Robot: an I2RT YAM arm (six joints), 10 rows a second.
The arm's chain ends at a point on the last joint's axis. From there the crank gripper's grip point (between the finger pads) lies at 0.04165 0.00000 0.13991 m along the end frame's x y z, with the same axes.
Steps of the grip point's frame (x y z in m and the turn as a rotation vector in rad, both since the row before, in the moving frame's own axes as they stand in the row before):
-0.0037, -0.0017, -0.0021, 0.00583, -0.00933, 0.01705
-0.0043, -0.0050, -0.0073, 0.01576, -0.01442, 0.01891
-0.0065, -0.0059, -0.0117, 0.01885, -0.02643, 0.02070
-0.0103, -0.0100, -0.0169, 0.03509, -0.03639, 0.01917
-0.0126, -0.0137, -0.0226, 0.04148, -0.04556, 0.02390
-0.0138, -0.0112, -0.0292, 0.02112, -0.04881, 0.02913
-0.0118, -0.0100, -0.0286, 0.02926, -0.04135, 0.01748
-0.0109, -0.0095, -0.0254, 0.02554, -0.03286, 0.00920
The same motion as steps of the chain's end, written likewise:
-0.0024, -0.0016, -0.0025, 0.00583, -0.00933, 0.01705
-0.0023, -0.0036, -0.0079, 0.01576, -0.01442, 0.01891
-0.0028, -0.0041, -0.0127, 0.01885, -0.02643, 0.02070
-0.0052, -0.0058, -0.0183, 0.03509, -0.03639, 0.01917
-0.0062, -0.0088, -0.0243, 0.04148, -0.04556, 0.02390
-0.0070, -0.0093, -0.0310, 0.02112, -0.04881, 0.02913
-0.0060, -0.0066, -0.0302, 0.02926, -0.04135, 0.01748
-0.0063, -0.0063, -0.0267, 0.02554, -0.03286, 0.00920

